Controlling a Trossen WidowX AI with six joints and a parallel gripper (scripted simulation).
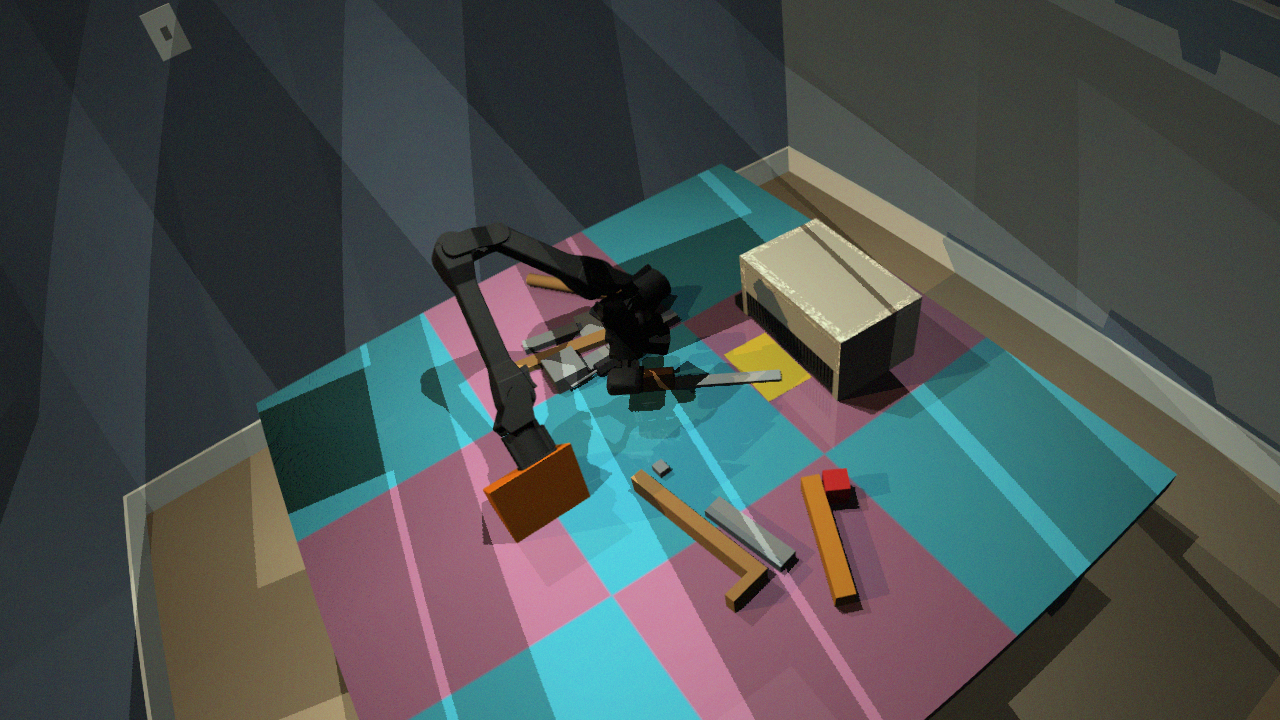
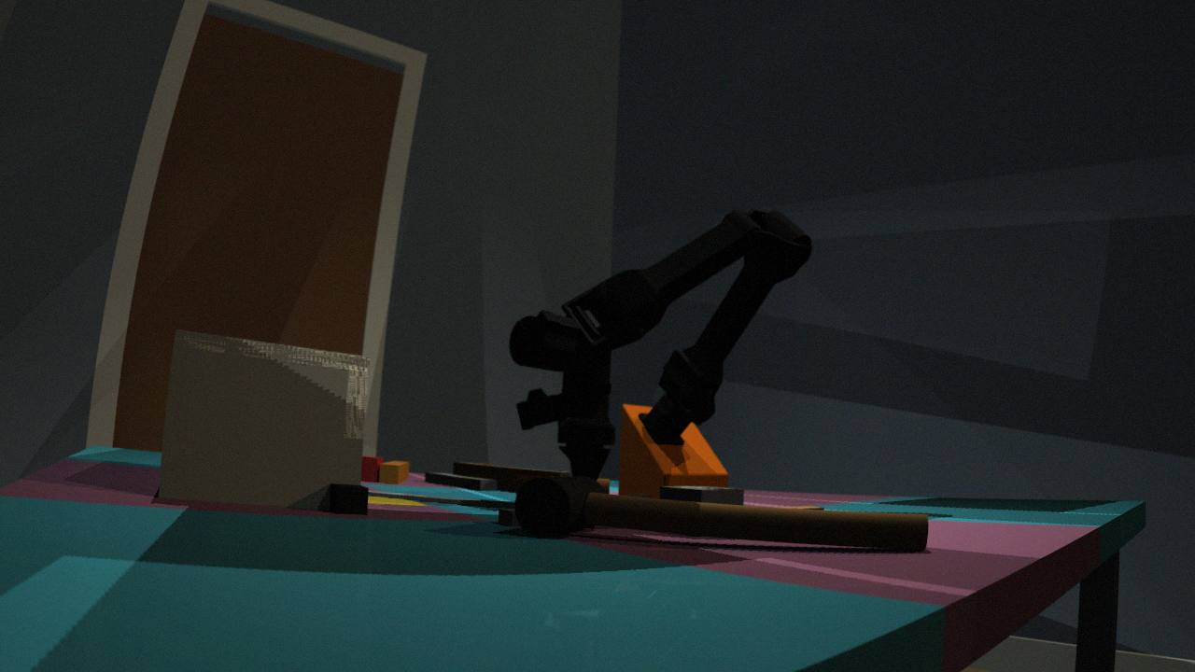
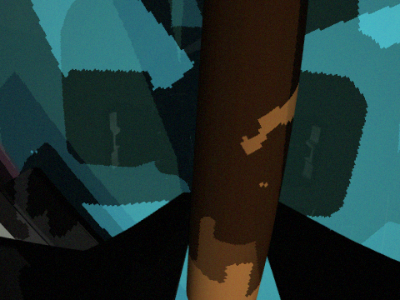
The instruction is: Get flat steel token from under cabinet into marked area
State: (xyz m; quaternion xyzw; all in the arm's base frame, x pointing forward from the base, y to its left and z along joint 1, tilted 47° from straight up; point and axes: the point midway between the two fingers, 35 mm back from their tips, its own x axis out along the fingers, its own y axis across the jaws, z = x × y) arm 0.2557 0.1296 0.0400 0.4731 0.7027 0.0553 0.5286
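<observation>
Right now my gripper tip is 30 mm past the screwdriver and 80 mm to the right of it. Round my gripper tip: long wooden stick: 50 mm behind, 170 mm to the left; small grey cube: 80 mm behind, 190 mm to the right; grey block: 80 mm behind, 120 mm to the left, 10 mm above.
</observation>
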